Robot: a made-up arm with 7 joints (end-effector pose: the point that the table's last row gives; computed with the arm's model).
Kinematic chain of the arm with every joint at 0, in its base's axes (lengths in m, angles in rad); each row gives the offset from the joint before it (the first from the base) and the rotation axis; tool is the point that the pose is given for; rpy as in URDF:
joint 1: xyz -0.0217 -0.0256 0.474 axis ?
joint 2: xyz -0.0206 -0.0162 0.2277 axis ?
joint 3: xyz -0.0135 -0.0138 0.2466 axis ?
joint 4: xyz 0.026 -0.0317 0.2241 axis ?
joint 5: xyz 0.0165 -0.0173 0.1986 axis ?
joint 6: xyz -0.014 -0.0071 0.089 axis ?
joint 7: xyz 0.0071 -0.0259 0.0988 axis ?
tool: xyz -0.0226 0.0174 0.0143 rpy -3.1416 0 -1.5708
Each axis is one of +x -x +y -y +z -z.
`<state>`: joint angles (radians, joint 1 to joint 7).
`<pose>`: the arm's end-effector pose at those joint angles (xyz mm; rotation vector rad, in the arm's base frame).
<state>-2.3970 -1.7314 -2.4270 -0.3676 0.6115 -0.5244 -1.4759</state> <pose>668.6 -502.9 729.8 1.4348 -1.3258 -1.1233</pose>
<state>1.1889 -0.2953 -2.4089 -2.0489 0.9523 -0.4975 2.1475</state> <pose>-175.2 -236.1 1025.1 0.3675 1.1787 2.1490</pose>
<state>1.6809 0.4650 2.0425 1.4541 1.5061 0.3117 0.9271</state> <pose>-382.5 52.8 1273.0 -1.3449 2.0668 -1.5916</pose>
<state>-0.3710 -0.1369 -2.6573 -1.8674 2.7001 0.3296 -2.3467</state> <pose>249.7 -113.3 1057.0 -0.9693 -0.8292 1.6600</pose>
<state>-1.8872 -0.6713 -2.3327 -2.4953 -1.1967 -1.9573 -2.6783</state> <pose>-7.3 -35.5 1059.2 0.0036 1.8294 0.2159</pose>
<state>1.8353 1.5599 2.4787 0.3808 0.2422 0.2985 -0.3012</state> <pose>-320.0 -790.5 914.8 -2.2635 -0.1875 -0.8409</pose>
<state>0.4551 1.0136 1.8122 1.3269 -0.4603 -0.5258 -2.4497</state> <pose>113.6 -527.7 1206.0 -1.8062 1.6350 0.7414</pose>
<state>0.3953 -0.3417 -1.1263 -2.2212 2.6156 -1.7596 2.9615</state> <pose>-414.3 -137.9 993.7 -2.3827 1.0929 -1.4063</pose>
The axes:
joint 1: -z
joint 2: +y
joint 3: -z
joint 4: +y
joint 5: -z
joint 6: +y
joint 7: -z

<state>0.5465 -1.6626 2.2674 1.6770 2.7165 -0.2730 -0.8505</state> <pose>-516.0 -136.2 403.1 0.0264 1.5478 2.6007</pose>
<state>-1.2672 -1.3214 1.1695 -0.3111 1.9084 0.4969 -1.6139</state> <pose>-347.9 -818.7 786.9 -0.6989 1.0139 0.7623</pose>
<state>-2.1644 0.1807 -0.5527 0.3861 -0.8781 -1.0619 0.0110</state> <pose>-89.6 260.3 1454.9 -1.7818 -2.1719 1.3190</pose>
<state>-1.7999 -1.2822 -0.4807 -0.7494 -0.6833 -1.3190 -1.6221</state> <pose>411.1 -636.6 770.3 1.1339 -0.4426 -1.2912</pose>
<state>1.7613 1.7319 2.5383 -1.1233 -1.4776 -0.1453 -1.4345</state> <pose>75.2 -698.8 409.7 -0.9557 0.6247 2.7996</pose>
